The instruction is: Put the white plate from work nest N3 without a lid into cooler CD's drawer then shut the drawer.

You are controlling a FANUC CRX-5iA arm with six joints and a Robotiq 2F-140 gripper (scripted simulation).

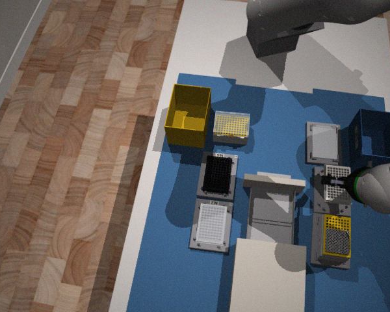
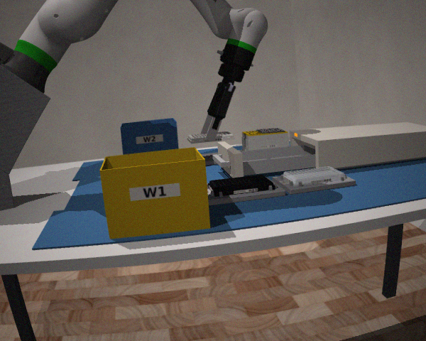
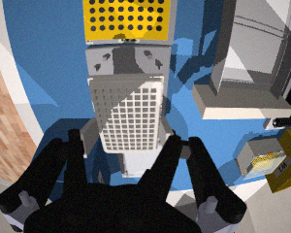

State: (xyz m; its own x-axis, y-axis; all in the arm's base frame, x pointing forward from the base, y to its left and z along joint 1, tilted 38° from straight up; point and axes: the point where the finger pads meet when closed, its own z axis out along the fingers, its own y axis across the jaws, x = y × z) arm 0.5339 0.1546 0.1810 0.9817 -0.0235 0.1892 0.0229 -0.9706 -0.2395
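Now: hand 200 mm to the left of the cooler drawer, 120 mm short of it and 70 mm above it. The rest, counted from my hand: lid: 180 mm behind, 80 mm below, 30 mm to the right; then blue bin W2: 180 mm behind, 130 mm to the left, 60 mm below; then yellow rack: 160 mm ahead, 40 mm below, 10 mm to the right.
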